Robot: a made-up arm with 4 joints.
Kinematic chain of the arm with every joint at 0, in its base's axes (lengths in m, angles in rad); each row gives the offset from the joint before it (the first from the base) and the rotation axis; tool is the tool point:
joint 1: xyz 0 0 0.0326 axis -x
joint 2: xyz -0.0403 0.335 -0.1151 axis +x
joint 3: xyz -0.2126 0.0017 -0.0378 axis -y
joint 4: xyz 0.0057 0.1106 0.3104 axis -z
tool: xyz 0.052 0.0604 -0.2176
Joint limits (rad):
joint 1: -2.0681..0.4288
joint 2: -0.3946..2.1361
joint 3: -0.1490..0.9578
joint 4: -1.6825..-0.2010
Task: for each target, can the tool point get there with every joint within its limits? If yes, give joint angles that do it. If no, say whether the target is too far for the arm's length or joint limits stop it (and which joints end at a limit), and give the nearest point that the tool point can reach.
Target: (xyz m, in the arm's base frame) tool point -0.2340 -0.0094 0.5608
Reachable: yes | joints -1.6967 0.0187 -0.0240 -0.5720
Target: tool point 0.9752 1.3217 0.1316
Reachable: no: too far | nearest point -0.1950 0.5384 0.0729 | short by 1.409 m
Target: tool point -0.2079 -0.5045 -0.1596
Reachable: no: joint limits stop it (at a limit: joint 1) | nearest point -0.2347 -0.1853 0.2281 | short by 0.503 m
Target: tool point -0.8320 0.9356 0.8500
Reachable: no: too far | nearest point -0.3434 0.4067 0.3879 | short by 0.856 m
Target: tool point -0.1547 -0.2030 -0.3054
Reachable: no: joint limits stop it (at a limit: joint 1, joint 2, joint 4) | nearest point -0.2333 0.1694 -0.0398 | short by 0.464 m
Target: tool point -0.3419 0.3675 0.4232
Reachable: yes | joints -1.0987 -0.2044 0.8246 -1.1848
